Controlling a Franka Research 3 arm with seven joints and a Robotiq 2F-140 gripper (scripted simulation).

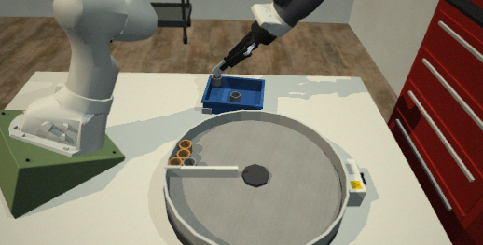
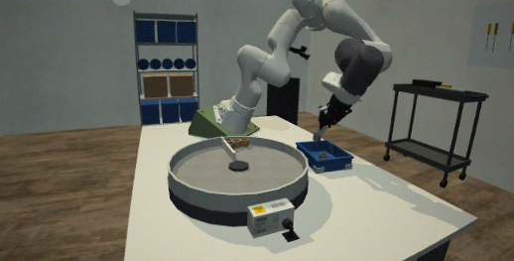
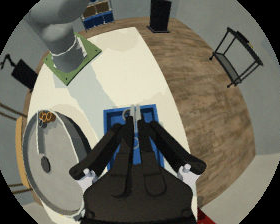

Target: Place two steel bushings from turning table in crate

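Right now the blue crate is 4 cm ahead of my hand, 3 cm to the right of it and 9 cm below it. Also, from my hand: turning table: 5 cm ahead, 38 cm to the right, 7 cm below.
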